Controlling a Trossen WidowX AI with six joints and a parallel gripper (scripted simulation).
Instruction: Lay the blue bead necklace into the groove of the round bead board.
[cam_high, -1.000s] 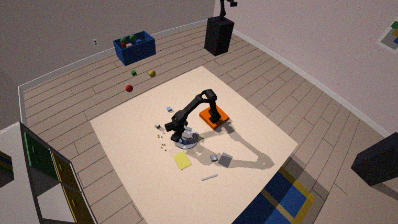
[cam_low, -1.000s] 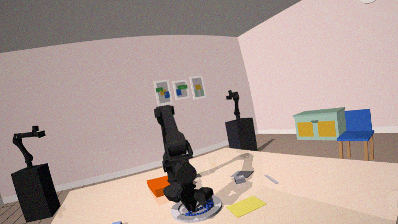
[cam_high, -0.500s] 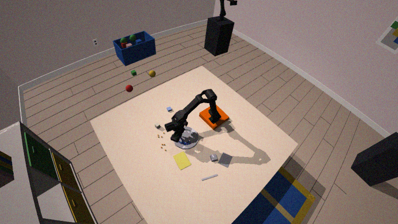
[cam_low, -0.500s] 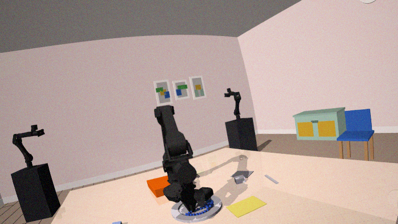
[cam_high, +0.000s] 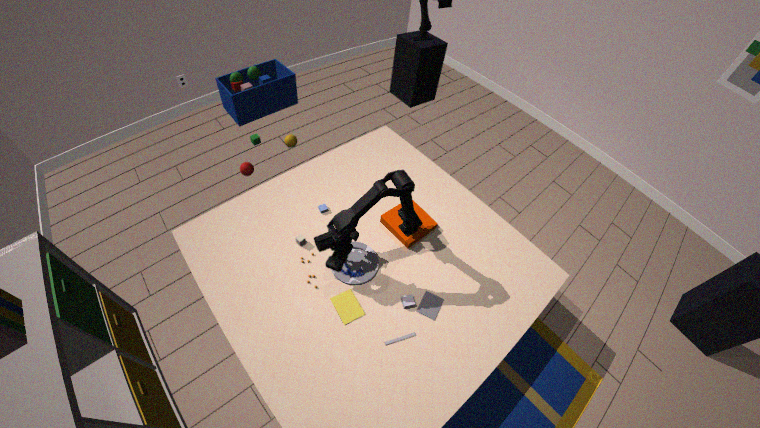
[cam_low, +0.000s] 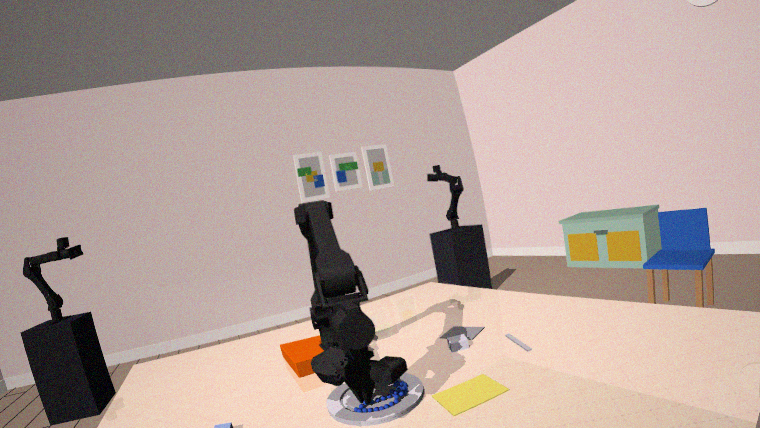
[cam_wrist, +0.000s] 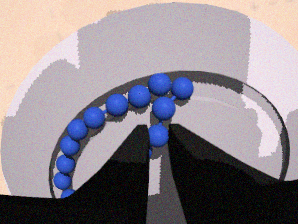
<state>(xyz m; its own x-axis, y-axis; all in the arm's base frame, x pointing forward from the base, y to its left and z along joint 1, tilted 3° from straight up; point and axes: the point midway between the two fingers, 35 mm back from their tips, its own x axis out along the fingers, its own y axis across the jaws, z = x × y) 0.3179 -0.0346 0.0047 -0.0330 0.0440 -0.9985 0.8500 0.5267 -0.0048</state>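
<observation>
Now: the round bead board 40 mm behind my gripper tip, 30 mm to the left of it and 10 mm below it. Round my gripper tip: yellow sheet: 170 mm to the left, 90 mm ahead, 20 mm below; pale cube: 180 mm to the right, 100 mm ahead; blue cube: 280 mm to the right, 70 mm behind, 10 mm below.
</observation>
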